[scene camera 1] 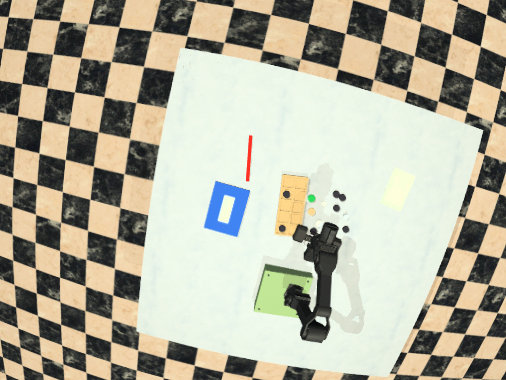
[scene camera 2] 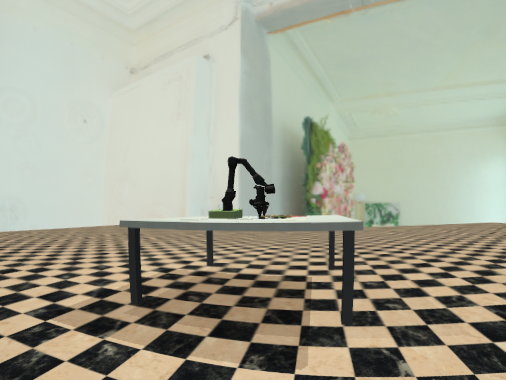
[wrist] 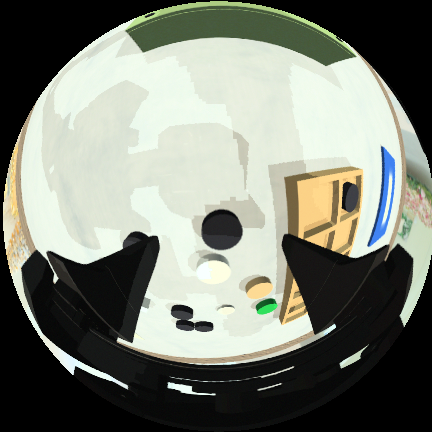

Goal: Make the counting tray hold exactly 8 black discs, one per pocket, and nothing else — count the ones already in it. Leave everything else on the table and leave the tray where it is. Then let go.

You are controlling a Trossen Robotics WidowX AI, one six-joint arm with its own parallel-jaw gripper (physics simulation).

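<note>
The tan counting tray (scene camera 1: 298,182) (wrist: 292,205) has two rows of pockets. One black disc (scene camera 1: 286,194) sits in a pocket towards its far end, and another black disc (scene camera 1: 282,228) (wrist: 351,196) in a near-end pocket. My gripper (scene camera 2: 261,215) (wrist: 221,241) is open, low over the table beside the tray. A loose black disc (scene camera 1: 313,231) (wrist: 222,229) shows between the fingertips, with nothing gripped. A second loose black disc (scene camera 1: 345,229) (wrist: 134,239) is partly hidden by a finger in the wrist view. Three more black discs lie farther off, one (scene camera 1: 336,208) (wrist: 181,312) apart from a close pair (scene camera 1: 339,195) (wrist: 203,326).
A white disc (scene camera 1: 319,223) (wrist: 213,271), a tan disc (scene camera 1: 311,212) (wrist: 259,287), a green disc (scene camera 1: 311,198) (wrist: 266,306) and a small cream piece (scene camera 1: 323,204) (wrist: 226,309) lie beside the tray. A blue frame (scene camera 1: 211,207) (wrist: 382,215), red bar (scene camera 1: 249,158) and yellow sheet (scene camera 1: 398,189) lie farther out.
</note>
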